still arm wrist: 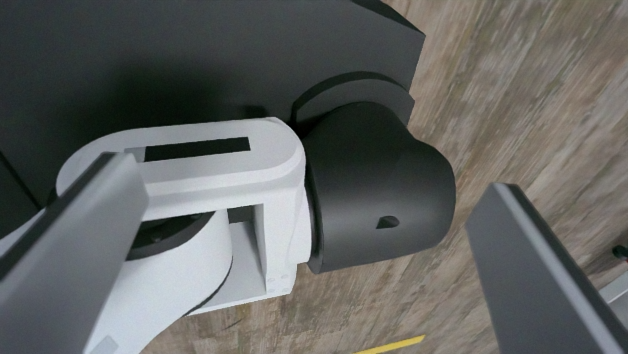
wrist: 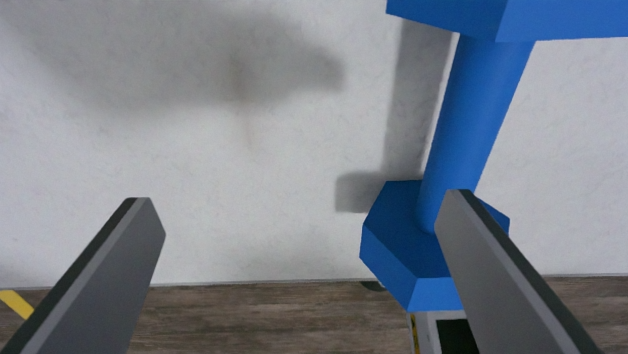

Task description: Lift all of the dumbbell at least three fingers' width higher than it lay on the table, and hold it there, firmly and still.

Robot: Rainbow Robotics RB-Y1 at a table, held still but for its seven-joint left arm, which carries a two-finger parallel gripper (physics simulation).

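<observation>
The blue dumbbell lies on the white table in the right part of the wrist view. Its handle slants from the top right down to a hexagonal head near the table edge; the other head is cut off by the top of the view. My gripper is open, with white table showing between its fingertips. The right finger overlaps the lower head and the lower end of the handle in the view and hides part of them. The handle is not between the fingers. The dumbbell does not show in the still arm wrist view.
The table's edge runs across the lower wrist view, with brown floor beyond it and a grey-white object below the dumbbell's lower head. The still arm wrist view shows two still fingers, a white arm part, a dark cylinder and a yellow floor strip.
</observation>
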